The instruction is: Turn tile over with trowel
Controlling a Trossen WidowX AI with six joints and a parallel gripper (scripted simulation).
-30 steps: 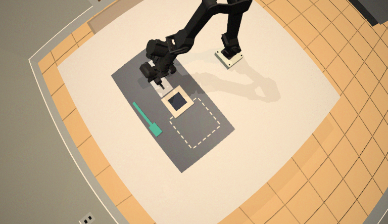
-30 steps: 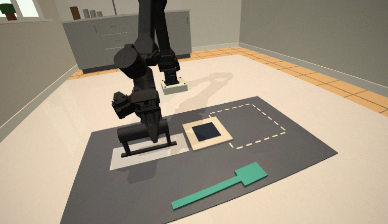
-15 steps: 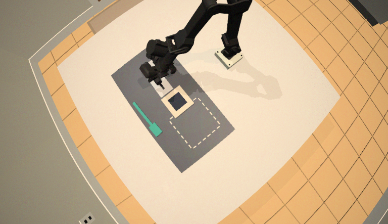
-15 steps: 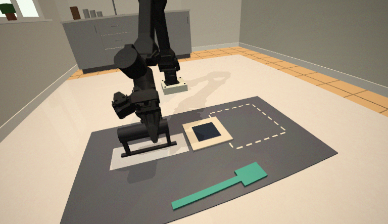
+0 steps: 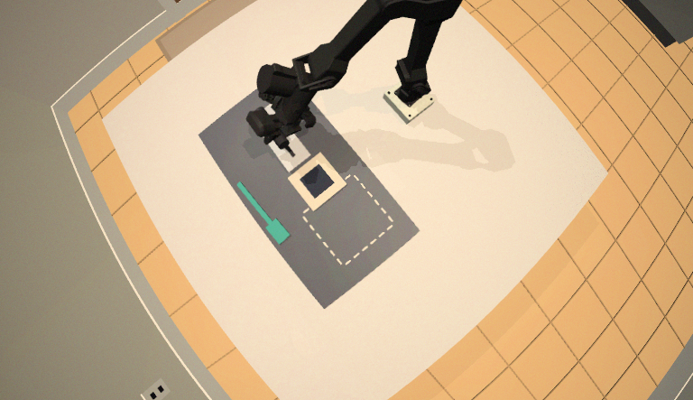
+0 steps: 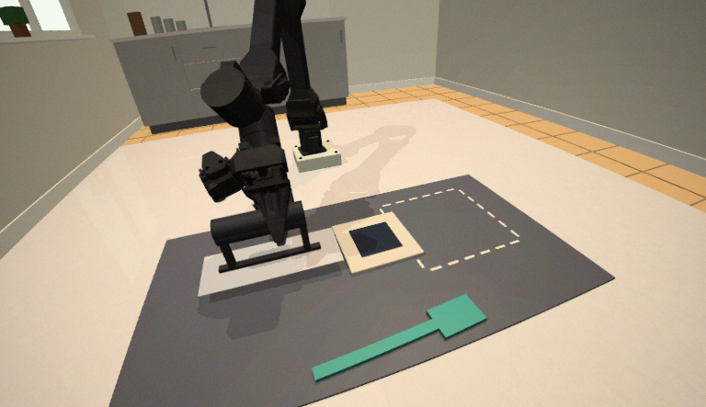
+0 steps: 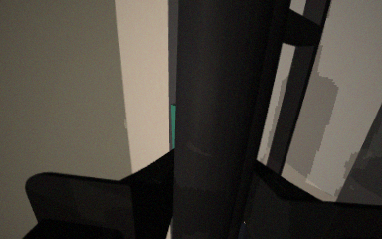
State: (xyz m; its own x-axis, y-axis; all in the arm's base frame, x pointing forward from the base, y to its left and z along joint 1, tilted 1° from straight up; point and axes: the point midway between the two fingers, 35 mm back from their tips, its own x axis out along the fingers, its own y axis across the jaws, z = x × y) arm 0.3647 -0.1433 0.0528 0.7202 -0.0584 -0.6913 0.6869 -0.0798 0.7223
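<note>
Right now the grey mat is 110 mm to the left of my gripper tip, 90 mm below it and 10 mm ahead of it. Also, from my gripper tip: tile: 150 mm to the left, 60 mm below, 20 mm behind; green trowel: 150 mm ahead, 120 mm to the left, 60 mm below.
</note>
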